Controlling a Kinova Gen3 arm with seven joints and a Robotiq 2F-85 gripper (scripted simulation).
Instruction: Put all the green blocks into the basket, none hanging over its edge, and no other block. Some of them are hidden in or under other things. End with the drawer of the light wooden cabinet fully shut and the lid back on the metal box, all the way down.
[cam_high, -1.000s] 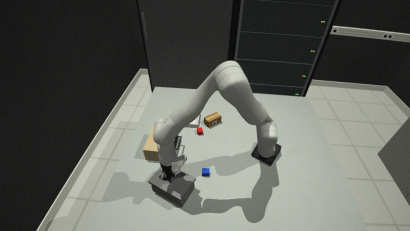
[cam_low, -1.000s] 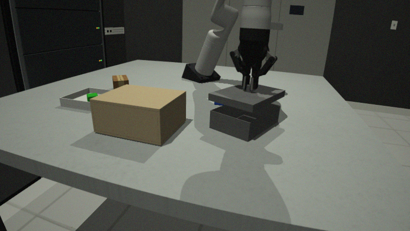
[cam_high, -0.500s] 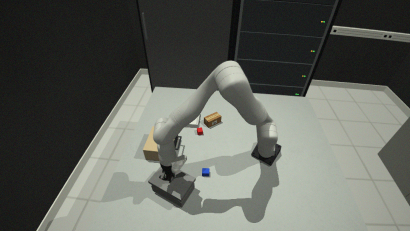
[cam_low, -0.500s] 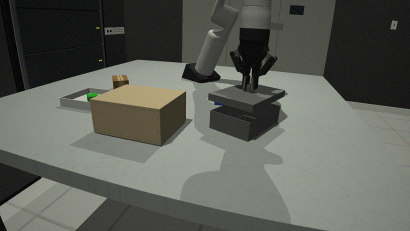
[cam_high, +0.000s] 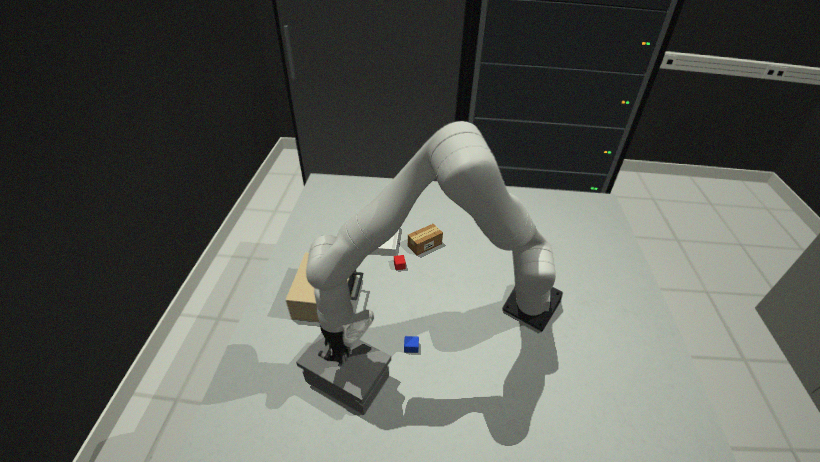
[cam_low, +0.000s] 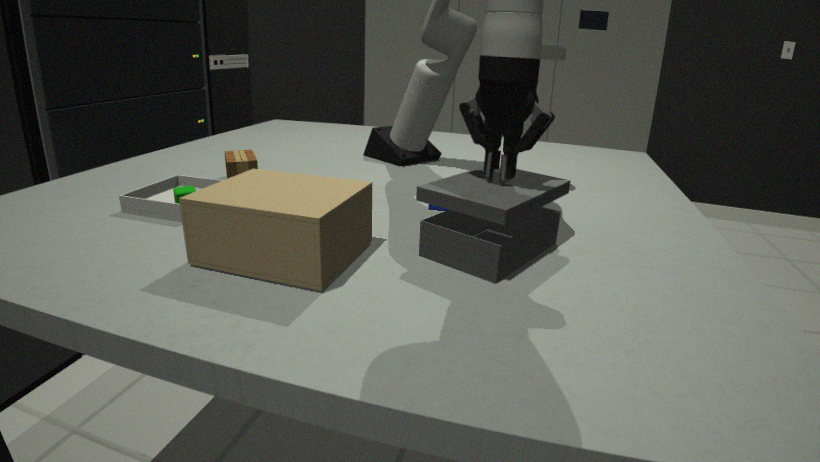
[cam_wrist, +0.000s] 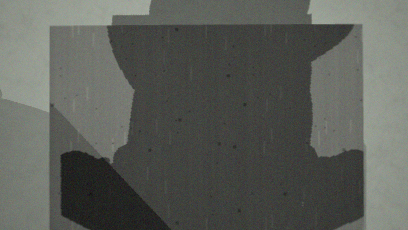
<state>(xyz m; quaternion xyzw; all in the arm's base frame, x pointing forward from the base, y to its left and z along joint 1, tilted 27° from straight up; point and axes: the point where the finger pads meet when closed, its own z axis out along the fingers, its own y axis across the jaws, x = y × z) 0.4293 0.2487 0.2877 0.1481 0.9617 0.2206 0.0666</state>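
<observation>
Right now the lid is 30 mm below my hand. Round my hand: light wooden cabinet (240 mm to the right, 150 mm ahead, 80 mm below); then cabinet drawer (240 mm to the right, 140 mm ahead, 80 mm below); then red block (430 mm to the right, 110 mm below, 30 mm behind).
</observation>
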